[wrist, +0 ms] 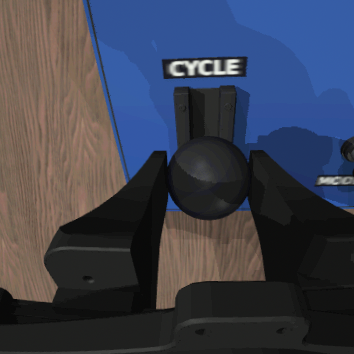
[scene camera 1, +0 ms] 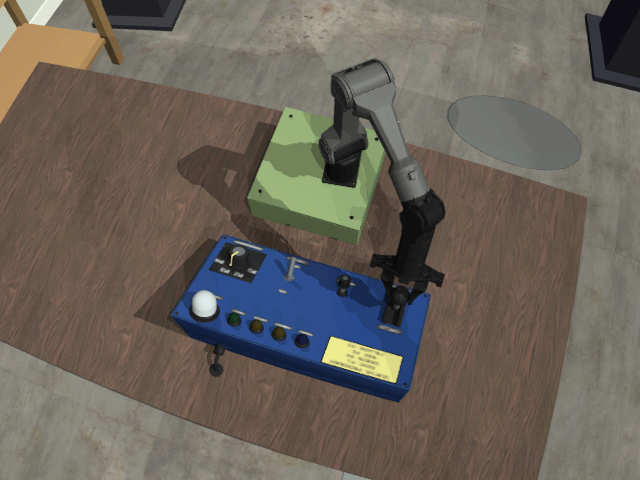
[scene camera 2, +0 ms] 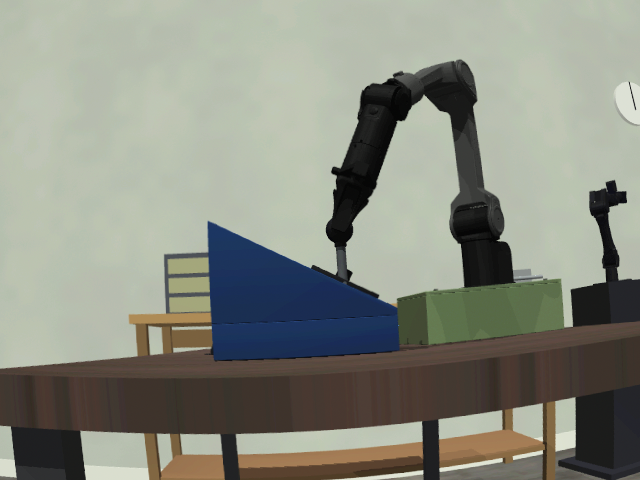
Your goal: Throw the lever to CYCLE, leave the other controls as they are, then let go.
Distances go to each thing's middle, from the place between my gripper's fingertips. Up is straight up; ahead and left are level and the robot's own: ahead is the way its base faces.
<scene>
My hand is 3 cm above the lever point(scene camera 2: 340, 239). The rest, counted from my hand: blue sloped panel point(scene camera 1: 302, 323) (19 cm to the right, 7 cm below, 6 cm ahead).
</scene>
